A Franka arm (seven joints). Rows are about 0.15 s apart.
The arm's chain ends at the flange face. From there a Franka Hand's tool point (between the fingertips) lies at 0.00 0.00 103.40 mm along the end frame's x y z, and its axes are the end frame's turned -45 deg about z.
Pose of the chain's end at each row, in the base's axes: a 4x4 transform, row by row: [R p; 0 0 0 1], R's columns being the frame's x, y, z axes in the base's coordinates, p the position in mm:
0.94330 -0.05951 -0.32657 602.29; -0.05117 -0.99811 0.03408 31.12; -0.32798 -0.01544 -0.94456 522.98; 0 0 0 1
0.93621 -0.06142 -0.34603 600.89; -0.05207 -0.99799 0.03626 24.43; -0.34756 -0.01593 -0.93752 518.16; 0 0 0 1
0.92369 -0.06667 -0.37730 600.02; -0.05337 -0.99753 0.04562 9.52; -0.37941 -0.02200 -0.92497 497.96; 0 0 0 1
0.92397 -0.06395 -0.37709 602.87; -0.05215 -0.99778 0.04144 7.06; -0.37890 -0.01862 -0.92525 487.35; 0 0 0 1
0.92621 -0.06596 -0.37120 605.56; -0.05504 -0.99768 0.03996 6.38; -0.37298 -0.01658 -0.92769 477.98; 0 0 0 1
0.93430 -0.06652 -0.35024 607.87; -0.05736 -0.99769 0.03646 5.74; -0.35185 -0.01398 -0.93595 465.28; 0 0 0 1
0.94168 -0.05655 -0.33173 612.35; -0.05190 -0.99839 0.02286 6.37; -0.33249 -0.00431 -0.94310 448.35; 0 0 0 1
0.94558 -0.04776 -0.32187 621.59; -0.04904 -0.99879 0.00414 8.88; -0.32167 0.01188 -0.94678 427.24; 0 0 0 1
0.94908 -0.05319 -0.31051 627.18; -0.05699 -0.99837 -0.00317 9.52; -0.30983 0.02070 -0.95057 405.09; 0 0 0 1
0.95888 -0.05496 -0.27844 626.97; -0.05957 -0.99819 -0.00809 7.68; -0.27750 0.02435 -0.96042 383.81; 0 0 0 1
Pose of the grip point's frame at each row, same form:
0.70909 0.62493 -0.32657 568.52; 0.66959 -0.74195 0.03408 34.64; -0.22100 -0.24283 -0.94456 425.31; 0 0 0 1
0.70543 0.61857 -0.34603 565.11; 0.66887 -0.74250 0.03626 28.18; -0.23450 -0.25703 -0.93752 421.22; 0 0 0 1
0.70029 0.60600 -0.37730 561.01; 0.66762 -0.74310 0.04562 14.24; -0.25273 -0.28384 -0.92497 402.32; 0 0 0 1
0.69856 0.60813 -0.37709 563.88; 0.66866 -0.74241 0.04144 11.34; -0.25476 -0.28109 -0.92525 391.68; 0 0 0 1
0.70157 0.60829 -0.37120 567.18; 0.66655 -0.74439 0.03996 10.51; -0.25201 -0.27546 -0.92769 382.06; 0 0 0 1
0.70769 0.61361 -0.35024 571.66; 0.66491 -0.74603 0.03646 9.51; -0.23891 -0.25868 -0.93595 368.50; 0 0 0 1
0.70586 0.62588 -0.33173 578.05; 0.66927 -0.74267 0.02286 8.73; -0.23206 -0.23815 -0.94310 350.83; 0 0 0 1
0.70240 0.63485 -0.32187 588.31; 0.67157 -0.74093 0.00414 9.31; -0.23586 -0.21905 -0.94678 329.34; 0 0 0 1
0.70871 0.63349 -0.31051 595.07; 0.66566 -0.74625 -0.00317 9.19; -0.23372 -0.20445 -0.95057 306.80; 0 0 0 1
0.71689 0.63917 -0.27844 598.18; 0.66370 -0.74795 -0.00809 6.84; -0.21344 -0.17900 -0.96042 284.50; 0 0 0 1

